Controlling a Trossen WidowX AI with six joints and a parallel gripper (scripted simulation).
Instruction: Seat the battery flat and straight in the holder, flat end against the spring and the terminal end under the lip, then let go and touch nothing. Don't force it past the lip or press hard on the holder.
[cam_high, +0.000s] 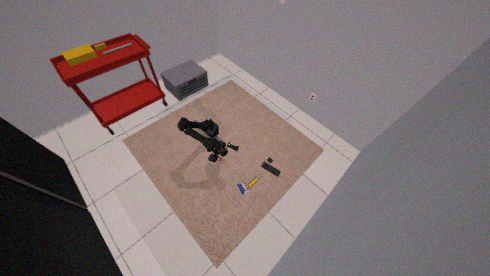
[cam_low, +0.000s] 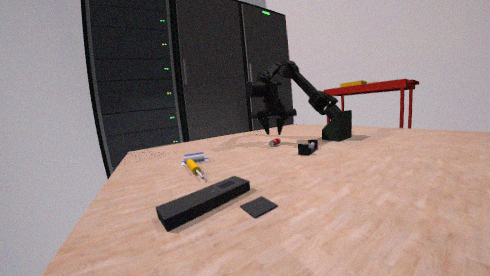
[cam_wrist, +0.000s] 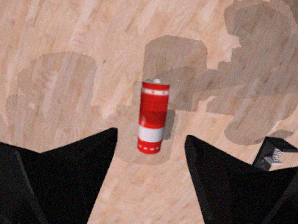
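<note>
The battery is 3 cm below my gripper tip. From my gripper tip the other things lie so: thin black plate (28 cm ahead, 35 cm to the left, 4 cm below); then yellow screwdriver (34 cm ahead, 13 cm to the left, 3 cm below); then long black bar (35 cm ahead, 30 cm to the left, 3 cm below).
</note>
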